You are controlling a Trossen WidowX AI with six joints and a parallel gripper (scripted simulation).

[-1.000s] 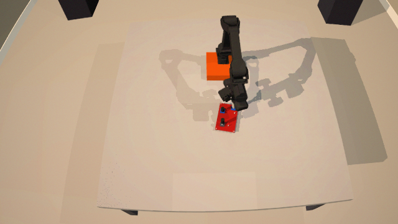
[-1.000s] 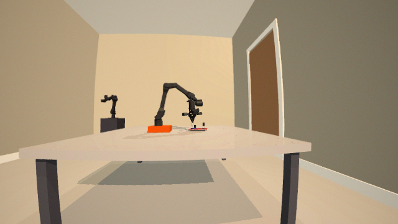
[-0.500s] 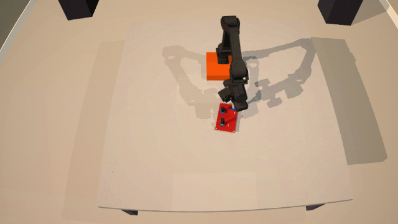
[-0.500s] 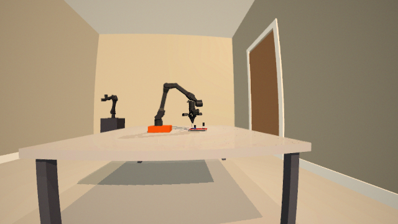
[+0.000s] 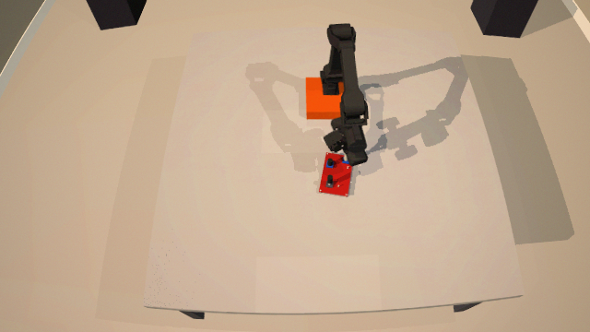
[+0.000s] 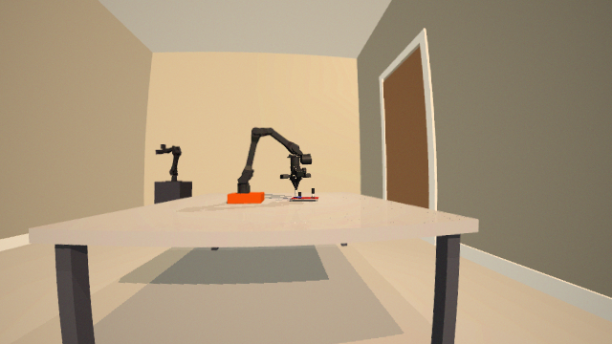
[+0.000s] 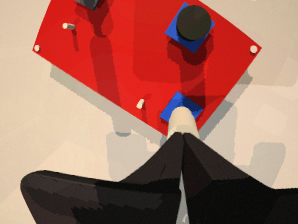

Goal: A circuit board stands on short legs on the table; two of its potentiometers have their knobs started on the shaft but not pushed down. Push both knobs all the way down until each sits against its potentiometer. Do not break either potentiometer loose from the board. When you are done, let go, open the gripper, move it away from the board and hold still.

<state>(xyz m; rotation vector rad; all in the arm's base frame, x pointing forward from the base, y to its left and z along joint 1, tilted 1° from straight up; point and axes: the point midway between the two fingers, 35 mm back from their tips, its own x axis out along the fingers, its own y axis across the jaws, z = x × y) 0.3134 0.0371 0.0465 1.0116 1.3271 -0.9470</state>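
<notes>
Now: gripper tip 20 mm above the blue potentiometer. Also, from my gripper tip: grey potentiometer: 100 mm ahead, 60 mm to the right, 20 mm below; black knob: 100 mm ahead, 60 mm to the right, 10 mm below.
</notes>
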